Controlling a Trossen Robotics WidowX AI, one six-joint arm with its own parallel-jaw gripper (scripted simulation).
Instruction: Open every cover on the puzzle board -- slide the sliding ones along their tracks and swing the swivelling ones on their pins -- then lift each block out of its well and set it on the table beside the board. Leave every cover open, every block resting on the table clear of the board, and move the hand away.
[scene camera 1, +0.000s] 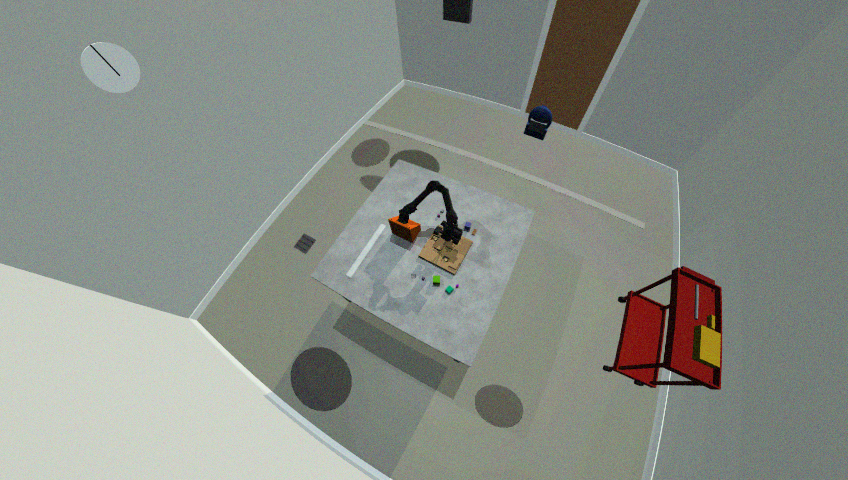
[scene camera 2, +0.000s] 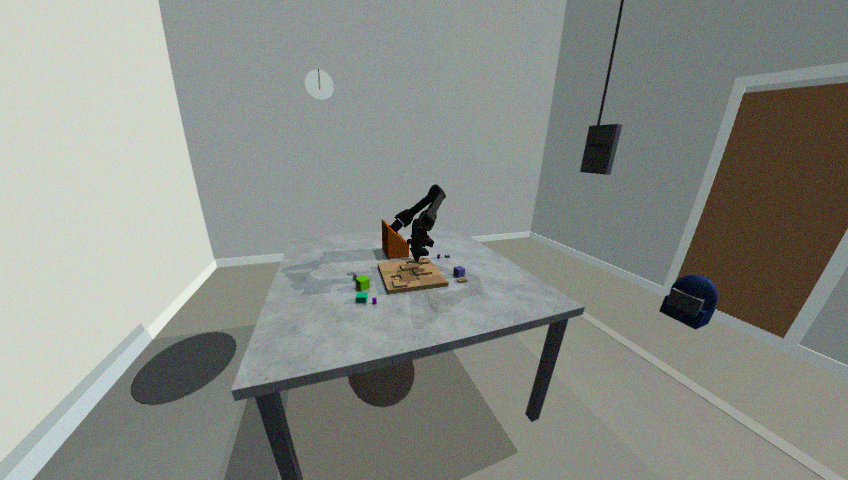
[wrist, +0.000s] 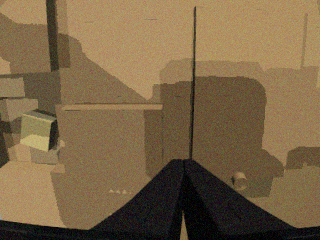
Labels:
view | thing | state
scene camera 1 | wooden puzzle board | -
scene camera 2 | wooden puzzle board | -
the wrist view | my gripper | -
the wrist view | wooden puzzle board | -

